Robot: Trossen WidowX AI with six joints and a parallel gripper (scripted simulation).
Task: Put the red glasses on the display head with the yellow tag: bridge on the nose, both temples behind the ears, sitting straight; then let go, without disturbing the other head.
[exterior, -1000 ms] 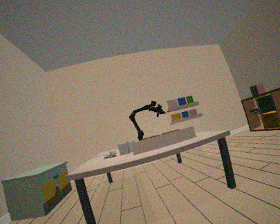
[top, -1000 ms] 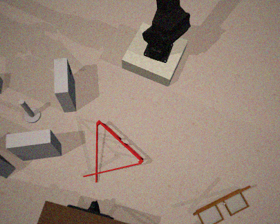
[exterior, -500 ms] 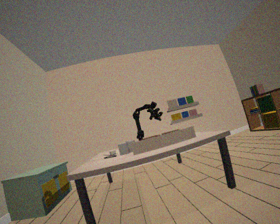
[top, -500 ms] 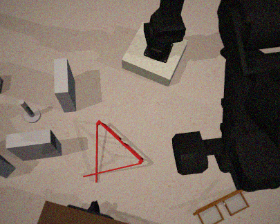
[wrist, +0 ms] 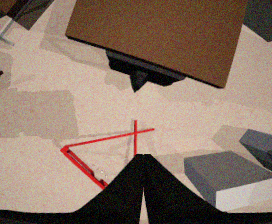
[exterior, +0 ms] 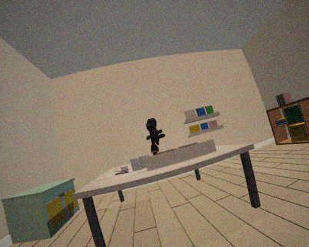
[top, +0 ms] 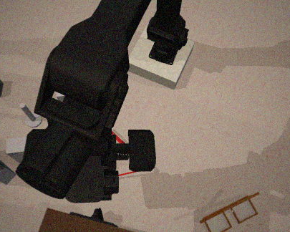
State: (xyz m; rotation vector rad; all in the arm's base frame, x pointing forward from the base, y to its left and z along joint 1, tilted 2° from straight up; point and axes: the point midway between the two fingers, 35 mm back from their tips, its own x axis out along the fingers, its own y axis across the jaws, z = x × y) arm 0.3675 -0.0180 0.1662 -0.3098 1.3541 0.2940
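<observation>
The small peg lies 9 cm behind my gripper tip, 22 cm to the right of it and 15 cm below it.
</observation>
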